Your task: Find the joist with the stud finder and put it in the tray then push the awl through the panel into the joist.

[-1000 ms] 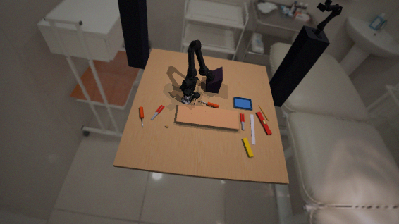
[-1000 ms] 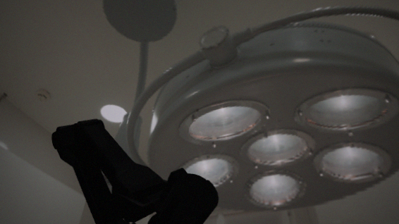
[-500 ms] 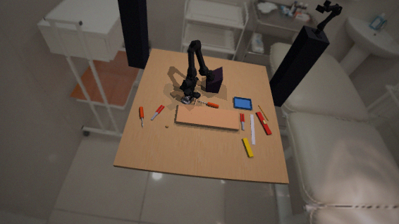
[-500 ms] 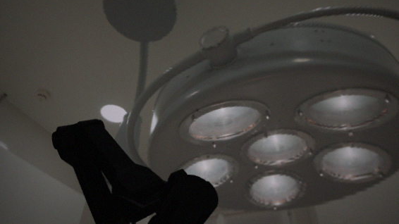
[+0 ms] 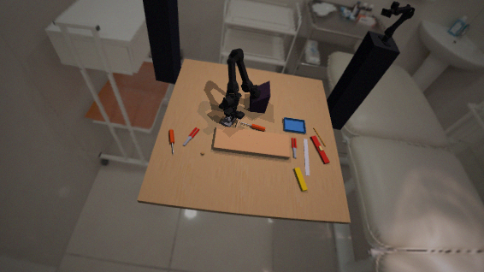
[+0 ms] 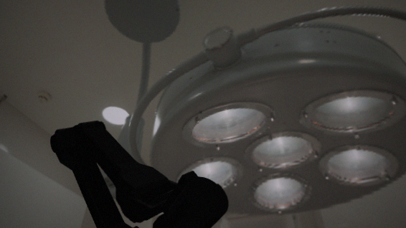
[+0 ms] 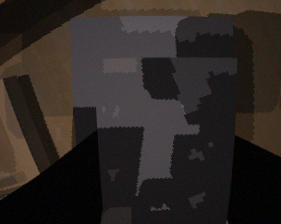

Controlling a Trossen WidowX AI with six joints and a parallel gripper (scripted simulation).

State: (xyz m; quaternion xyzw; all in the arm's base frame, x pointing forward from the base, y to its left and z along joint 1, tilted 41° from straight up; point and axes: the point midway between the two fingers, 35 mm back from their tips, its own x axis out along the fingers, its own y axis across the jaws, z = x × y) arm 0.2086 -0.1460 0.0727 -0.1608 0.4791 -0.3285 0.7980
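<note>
Right now the green light is 40 mm behind my gripper tip, 10 mm to the left of it and 30 mm above it. From my gripper tip the other things lie so: brown-handled awl 20 mm behind, 70 mm to the left, 20 mm below; then blue tray 90 mm behind, 500 mm to the left, 20 mm below; then stud finder 20 mm behind, 10 mm to the left, 20 mm above.
</note>
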